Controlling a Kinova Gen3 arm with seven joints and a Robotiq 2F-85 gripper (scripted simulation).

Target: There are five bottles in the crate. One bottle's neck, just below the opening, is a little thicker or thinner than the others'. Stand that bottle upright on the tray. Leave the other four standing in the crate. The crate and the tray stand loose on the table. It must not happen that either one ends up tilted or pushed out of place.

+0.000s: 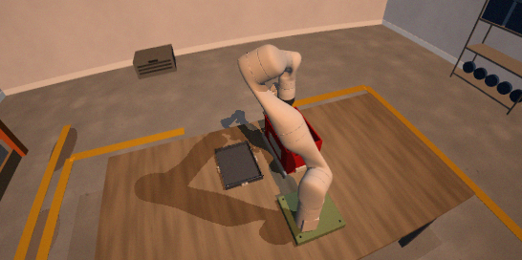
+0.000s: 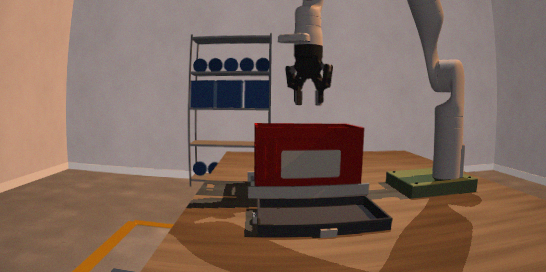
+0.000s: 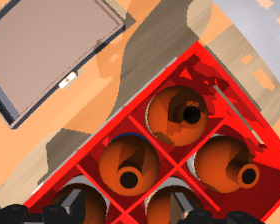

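Right now my hand is 160 mm above the red crate, 40 mm to the left of it and 10 mm short of it. The rest, counted from my hand: dark tray: 250 mm to the left, 230 mm below, 50 mm behind.
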